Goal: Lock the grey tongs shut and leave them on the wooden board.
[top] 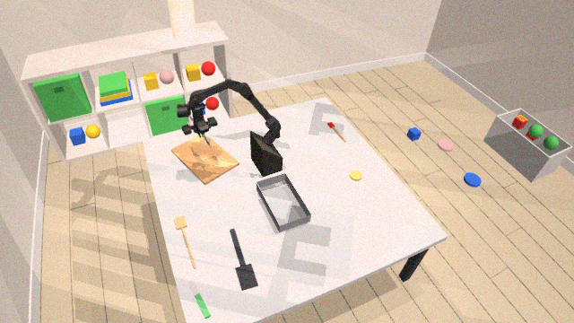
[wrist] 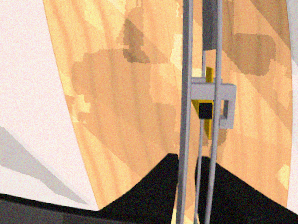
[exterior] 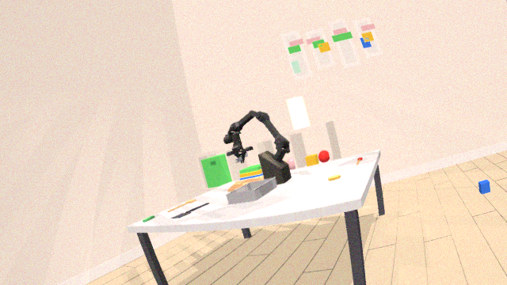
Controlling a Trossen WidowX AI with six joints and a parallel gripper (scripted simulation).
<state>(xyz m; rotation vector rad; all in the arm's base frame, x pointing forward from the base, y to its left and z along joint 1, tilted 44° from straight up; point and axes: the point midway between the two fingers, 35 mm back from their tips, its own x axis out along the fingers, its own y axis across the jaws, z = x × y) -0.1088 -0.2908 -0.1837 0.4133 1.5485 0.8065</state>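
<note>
My gripper tip is now 4 cm short of the yellow hinge piece, 1 cm to the right of it and 4 cm below it. Also, from my gripper tip: grey roasting tin: 46 cm ahead, 33 cm to the left, 13 cm below; then black spatula: 72 cm ahead, 5 cm to the left, 15 cm below; then wooden board: 15 cm below.
</note>
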